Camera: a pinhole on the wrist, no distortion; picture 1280 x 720 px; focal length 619.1 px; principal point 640.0 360.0 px. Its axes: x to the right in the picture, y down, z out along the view. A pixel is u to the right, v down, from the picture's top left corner.
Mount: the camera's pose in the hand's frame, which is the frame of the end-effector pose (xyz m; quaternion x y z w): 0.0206 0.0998 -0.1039 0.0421 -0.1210 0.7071 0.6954
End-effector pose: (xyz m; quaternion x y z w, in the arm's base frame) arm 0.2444 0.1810 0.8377 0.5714 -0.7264 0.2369 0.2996
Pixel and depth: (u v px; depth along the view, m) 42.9 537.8 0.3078
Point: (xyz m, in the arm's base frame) 0.4936 0.1035 0.6909
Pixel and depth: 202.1 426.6 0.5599
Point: 0.6061 -0.0892 0.5347
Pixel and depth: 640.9 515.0 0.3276
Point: 0.2030 0.1133 0.6251
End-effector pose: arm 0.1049 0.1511 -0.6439 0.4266 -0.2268 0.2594 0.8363
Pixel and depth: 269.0 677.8 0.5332
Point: 0.0373 -0.3449 -0.8591
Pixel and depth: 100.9 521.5 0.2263
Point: 0.1419 0.0124 -0.7302
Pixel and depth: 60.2 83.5 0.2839
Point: 0.3198 -0.0348 -0.6367
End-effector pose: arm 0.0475 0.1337 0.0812 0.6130 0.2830 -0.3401 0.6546
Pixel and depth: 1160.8 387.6 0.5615
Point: 0.3151 -0.3924 0.4542
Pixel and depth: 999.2 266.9 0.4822
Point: 0.2540 -0.2972 0.2539
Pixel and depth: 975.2 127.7 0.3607
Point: 0.2647 -0.1767 0.1480
